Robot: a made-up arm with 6 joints. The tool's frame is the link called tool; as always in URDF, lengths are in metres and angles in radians. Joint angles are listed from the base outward.
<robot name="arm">
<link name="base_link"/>
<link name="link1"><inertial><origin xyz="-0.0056 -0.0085 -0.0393"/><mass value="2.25"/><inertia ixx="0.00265" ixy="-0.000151" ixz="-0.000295" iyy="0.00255" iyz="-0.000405" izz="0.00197"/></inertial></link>
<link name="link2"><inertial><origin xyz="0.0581 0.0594 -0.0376"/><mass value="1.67"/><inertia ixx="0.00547" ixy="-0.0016" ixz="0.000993" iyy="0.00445" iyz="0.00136" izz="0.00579"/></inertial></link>
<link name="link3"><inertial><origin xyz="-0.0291 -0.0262 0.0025"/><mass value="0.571"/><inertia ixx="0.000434" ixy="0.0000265" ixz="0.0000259" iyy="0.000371" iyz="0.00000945" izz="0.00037"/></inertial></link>
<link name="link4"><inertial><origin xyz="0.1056 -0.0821 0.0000"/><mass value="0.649"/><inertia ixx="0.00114" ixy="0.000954" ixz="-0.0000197" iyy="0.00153" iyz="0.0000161" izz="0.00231"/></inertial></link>
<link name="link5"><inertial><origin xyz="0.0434 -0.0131 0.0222"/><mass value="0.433"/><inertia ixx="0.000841" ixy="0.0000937" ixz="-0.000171" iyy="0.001" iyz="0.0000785" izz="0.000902"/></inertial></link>
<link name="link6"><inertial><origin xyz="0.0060 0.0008 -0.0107"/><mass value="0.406"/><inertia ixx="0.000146" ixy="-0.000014" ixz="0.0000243" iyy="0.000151" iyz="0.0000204" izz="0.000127"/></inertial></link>
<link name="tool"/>
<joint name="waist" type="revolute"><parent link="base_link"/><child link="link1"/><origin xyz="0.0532 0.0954 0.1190"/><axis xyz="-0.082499 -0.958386 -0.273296"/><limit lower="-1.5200" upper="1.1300"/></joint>
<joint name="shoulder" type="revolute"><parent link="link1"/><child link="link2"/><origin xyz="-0.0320 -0.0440 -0.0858"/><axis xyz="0 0 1"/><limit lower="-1.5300" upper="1.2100"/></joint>
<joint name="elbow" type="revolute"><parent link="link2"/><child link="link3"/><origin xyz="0.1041 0.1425 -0.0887"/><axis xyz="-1 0 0"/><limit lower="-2.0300" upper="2.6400"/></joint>
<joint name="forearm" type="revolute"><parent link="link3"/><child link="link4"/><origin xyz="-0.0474 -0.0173 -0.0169"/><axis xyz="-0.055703 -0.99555 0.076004"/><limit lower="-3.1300" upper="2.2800"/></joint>
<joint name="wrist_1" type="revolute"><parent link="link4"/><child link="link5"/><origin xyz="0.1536 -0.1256 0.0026"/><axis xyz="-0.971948 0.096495 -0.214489"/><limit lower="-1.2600" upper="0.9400"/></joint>
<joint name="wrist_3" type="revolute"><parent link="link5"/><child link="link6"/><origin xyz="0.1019 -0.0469 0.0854"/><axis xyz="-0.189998 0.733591 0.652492"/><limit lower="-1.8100" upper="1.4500"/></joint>
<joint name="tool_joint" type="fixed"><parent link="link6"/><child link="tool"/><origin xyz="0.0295 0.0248 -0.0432" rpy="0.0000 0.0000 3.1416"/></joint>
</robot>
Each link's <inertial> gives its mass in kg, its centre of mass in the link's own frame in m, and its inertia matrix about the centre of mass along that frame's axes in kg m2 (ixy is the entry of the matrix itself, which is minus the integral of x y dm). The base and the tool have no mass. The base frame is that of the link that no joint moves.
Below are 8 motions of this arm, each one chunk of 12 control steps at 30 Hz.
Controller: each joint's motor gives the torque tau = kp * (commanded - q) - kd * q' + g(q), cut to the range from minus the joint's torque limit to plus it. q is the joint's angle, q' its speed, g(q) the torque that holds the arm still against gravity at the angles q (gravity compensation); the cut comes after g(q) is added. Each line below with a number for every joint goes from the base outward.
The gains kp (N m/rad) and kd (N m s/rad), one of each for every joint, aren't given. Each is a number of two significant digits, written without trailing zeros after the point. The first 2 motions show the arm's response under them.
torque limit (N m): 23 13 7.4 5.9 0.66 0.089
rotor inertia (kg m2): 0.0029 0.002 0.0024 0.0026 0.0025 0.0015
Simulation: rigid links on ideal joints. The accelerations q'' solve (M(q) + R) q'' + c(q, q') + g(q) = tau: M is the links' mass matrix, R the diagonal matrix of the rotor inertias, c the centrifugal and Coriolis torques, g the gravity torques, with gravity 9.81 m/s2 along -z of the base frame. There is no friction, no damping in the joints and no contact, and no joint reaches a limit. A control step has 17 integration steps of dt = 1/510 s. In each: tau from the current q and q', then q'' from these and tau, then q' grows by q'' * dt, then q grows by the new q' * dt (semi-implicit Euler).
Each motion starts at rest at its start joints. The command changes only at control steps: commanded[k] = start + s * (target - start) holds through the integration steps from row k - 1 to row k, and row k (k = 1, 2, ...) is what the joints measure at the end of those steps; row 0 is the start. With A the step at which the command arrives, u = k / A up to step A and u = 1 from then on. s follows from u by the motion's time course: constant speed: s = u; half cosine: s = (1 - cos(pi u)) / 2; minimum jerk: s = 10 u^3 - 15 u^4 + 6 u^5; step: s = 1 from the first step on.
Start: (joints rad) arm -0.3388 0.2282 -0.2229 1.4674 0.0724 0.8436
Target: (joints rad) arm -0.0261 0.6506 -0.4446 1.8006 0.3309 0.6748
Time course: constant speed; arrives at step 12
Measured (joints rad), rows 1 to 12:
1: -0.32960 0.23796 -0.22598 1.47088 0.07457 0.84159
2: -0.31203 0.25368 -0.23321 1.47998 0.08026 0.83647
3: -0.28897 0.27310 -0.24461 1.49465 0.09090 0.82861
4: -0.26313 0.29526 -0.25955 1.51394 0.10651 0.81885
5: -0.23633 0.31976 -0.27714 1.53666 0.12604 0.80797
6: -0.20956 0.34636 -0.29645 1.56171 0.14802 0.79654
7: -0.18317 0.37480 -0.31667 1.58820 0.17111 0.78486
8: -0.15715 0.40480 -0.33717 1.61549 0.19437 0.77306
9: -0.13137 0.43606 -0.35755 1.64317 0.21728 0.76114
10: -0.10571 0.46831 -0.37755 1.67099 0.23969 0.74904
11: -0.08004 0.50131 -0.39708 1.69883 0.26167 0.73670
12: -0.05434 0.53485 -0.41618 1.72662 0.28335 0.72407
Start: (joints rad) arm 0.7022 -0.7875 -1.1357 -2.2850 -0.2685 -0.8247
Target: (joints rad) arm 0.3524 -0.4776 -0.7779 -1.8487 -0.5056 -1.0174
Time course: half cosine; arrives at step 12
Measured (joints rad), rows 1 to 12:
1: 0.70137 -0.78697 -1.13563 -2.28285 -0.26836 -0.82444
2: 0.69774 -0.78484 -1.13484 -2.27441 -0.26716 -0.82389
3: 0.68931 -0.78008 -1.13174 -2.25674 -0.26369 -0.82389
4: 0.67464 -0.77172 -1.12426 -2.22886 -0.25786 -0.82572
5: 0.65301 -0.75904 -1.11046 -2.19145 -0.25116 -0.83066
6: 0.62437 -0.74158 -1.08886 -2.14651 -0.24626 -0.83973
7: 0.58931 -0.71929 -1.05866 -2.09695 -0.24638 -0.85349
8: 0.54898 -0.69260 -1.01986 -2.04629 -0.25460 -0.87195
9: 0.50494 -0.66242 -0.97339 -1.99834 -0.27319 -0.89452
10: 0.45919 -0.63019 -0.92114 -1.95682 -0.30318 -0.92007
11: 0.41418 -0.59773 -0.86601 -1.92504 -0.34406 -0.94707
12: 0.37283 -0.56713 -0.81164 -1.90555 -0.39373 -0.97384
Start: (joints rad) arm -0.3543 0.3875 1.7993 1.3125 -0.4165 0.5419
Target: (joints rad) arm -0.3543 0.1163 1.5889 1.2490 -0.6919 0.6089
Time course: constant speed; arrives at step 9
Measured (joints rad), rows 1 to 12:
1: -0.35567 0.38486 1.79804 1.31403 -0.41612 0.54164
2: -0.35766 0.37905 1.79279 1.31570 -0.41699 0.54112
3: -0.35967 0.36972 1.78203 1.31664 -0.42114 0.54077
4: -0.36139 0.35666 1.76543 1.31624 -0.43024 0.54116
5: -0.36265 0.33982 1.74360 1.31412 -0.44532 0.54274
6: -0.36336 0.31934 1.71772 1.31016 -0.46669 0.54574
7: -0.36344 0.29549 1.68924 1.30438 -0.49397 0.55022
8: -0.36287 0.26865 1.65964 1.29699 -0.52623 0.55604
9: -0.36170 0.23927 1.63020 1.28825 -0.56225 0.56298
10: -0.35855 0.21057 1.60324 1.27690 -0.60088 0.57107
11: -0.35444 0.18364 1.58164 1.26479 -0.63899 0.58011
12: -0.35040 0.15943 1.56662 1.25320 -0.67356 0.58947

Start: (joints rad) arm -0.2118 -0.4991 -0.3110 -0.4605 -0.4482 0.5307
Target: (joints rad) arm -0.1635 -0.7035 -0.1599 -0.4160 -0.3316 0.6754
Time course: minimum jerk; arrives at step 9
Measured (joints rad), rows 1 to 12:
1: -0.21174 -0.49929 -0.31091 -0.46058 -0.44806 0.53080
2: -0.21131 -0.50074 -0.31018 -0.46104 -0.44721 0.53161
3: -0.20993 -0.50534 -0.30738 -0.46206 -0.44504 0.53428
4: -0.20701 -0.51502 -0.30048 -0.46328 -0.44128 0.54010
5: -0.20207 -0.53089 -0.28767 -0.46380 -0.43570 0.54982
6: -0.19503 -0.55266 -0.26815 -0.46241 -0.42797 0.56325
7: -0.18630 -0.57859 -0.24273 -0.45812 -0.41770 0.57927
8: -0.17689 -0.60589 -0.21381 -0.45057 -0.40471 0.59620
9: -0.16810 -0.63158 -0.18486 -0.44036 -0.38914 0.61242
10: -0.16096 -0.65369 -0.15934 -0.42900 -0.37146 0.62698
11: -0.15597 -0.67143 -0.13974 -0.41819 -0.35296 0.63958
12: -0.15314 -0.68478 -0.12722 -0.40922 -0.33558 0.65016

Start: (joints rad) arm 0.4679 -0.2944 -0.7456 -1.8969 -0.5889 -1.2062
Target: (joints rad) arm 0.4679 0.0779 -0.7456 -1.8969 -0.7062 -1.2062
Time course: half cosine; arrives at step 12
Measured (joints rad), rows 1 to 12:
1: 0.46826 -0.29325 -0.74551 -1.89679 -0.58928 -1.20617
2: 0.46949 -0.28878 -0.74523 -1.89629 -0.59055 -1.20612
3: 0.47173 -0.27933 -0.74481 -1.89520 -0.59278 -1.20609
4: 0.47478 -0.26398 -0.74444 -1.89348 -0.59585 -1.20615
5: 0.47823 -0.24251 -0.74434 -1.89127 -0.59971 -1.20631
6: 0.48155 -0.21535 -0.74471 -1.88883 -0.60442 -1.20655
7: 0.48419 -0.18352 -0.74566 -1.88648 -0.61013 -1.20678
8: 0.48564 -0.14853 -0.74714 -1.88456 -0.61699 -1.20694
9: 0.48551 -0.11221 -0.74900 -1.88339 -0.62513 -1.20694
10: 0.48355 -0.07658 -0.75097 -1.88326 -0.63459 -1.20675
11: 0.47972 -0.04370 -0.75274 -1.88435 -0.64530 -1.20640
12: 0.47417 -0.01550 -0.75400 -1.88676 -0.65707 -1.20593

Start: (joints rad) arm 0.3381 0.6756 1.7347 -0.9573 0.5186 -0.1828
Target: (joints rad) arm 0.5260 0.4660 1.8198 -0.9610 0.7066 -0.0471
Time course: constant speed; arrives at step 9
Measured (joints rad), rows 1 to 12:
1: 0.34205 0.67396 1.73631 -0.95674 0.52411 -0.18154
2: 0.35275 0.66842 1.74149 -0.95562 0.53696 -0.17806
3: 0.36947 0.65844 1.75026 -0.95443 0.55377 -0.17240
4: 0.39021 0.64449 1.76151 -0.95356 0.57114 -0.16482
5: 0.41295 0.62745 1.77381 -0.95318 0.58741 -0.15561
6: 0.43623 0.60823 1.78593 -0.95325 0.60255 -0.14500
7: 0.45920 0.58756 1.79713 -0.95368 0.61741 -0.13324
8: 0.48152 0.56595 1.80713 -0.95433 0.63299 -0.12055
9: 0.50320 0.54371 1.81601 -0.95512 0.64997 -0.10715
10: 0.52043 0.52268 1.82245 -0.95667 0.66317 -0.09445
11: 0.53068 0.50525 1.82480 -0.95893 0.67073 -0.08353
12: 0.53485 0.49205 1.82348 -0.96127 0.67554 -0.07456

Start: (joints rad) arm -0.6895 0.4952 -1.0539 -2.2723 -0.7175 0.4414
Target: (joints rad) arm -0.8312 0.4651 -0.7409 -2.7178 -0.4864 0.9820
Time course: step
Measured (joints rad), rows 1 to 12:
1: -0.71426 0.45405 -1.00548 -2.31330 -0.62250 0.46148
2: -0.73760 0.43130 -0.94032 -2.38772 -0.49702 0.52087
3: -0.76190 0.42832 -0.86654 -2.45879 -0.42125 0.59815
4: -0.78643 0.43677 -0.79856 -2.52462 -0.40400 0.67723
5: -0.81042 0.45020 -0.74486 -2.58380 -0.43027 0.74955
6: -0.83250 0.46421 -0.70851 -2.63475 -0.47887 0.81101
7: -0.85097 0.47621 -0.68863 -2.67616 -0.53155 0.86021
8: -0.86432 0.48502 -0.68191 -2.70744 -0.57614 0.89747
9: -0.87167 0.49043 -0.68427 -2.72881 -0.60640 0.92422
10: -0.87306 0.49274 -0.69194 -2.74134 -0.62062 0.94250
11: -0.86942 0.49247 -0.70202 -2.74659 -0.62013 0.95450
12: -0.86221 0.49019 -0.71256 -2.74641 -0.60798 0.96225

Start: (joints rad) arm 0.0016 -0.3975 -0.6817 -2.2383 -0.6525 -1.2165
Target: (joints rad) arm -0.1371 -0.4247 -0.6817 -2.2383 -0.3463 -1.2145
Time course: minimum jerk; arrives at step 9
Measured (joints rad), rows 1 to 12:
1: 0.00133 -0.39771 -0.68171 -2.23812 -0.65188 -1.21650
2: -0.00053 -0.39902 -0.68187 -2.23702 -0.64730 -1.21651
3: -0.00600 -0.40217 -0.68254 -2.23436 -0.63318 -1.21657
4: -0.01679 -0.40718 -0.68419 -2.23020 -0.60506 -1.21669
5: -0.03345 -0.41324 -0.68700 -2.22546 -0.56258 -1.21690
6: -0.05498 -0.41902 -0.69061 -2.22153 -0.51039 -1.21717
7: -0.07896 -0.42318 -0.69414 -2.21988 -0.45690 -1.21733
8: -0.10234 -0.42476 -0.69652 -2.22148 -0.41149 -1.21709
9: -0.12244 -0.42377 -0.69679 -2.22622 -0.38088 -1.21610
10: -0.13811 -0.42128 -0.69449 -2.23276 -0.36607 -1.21429
11: -0.14926 -0.41837 -0.68977 -2.23957 -0.36358 -1.21207
12: -0.15625 -0.41575 -0.68331 -2.24560 -0.36854 -1.21008

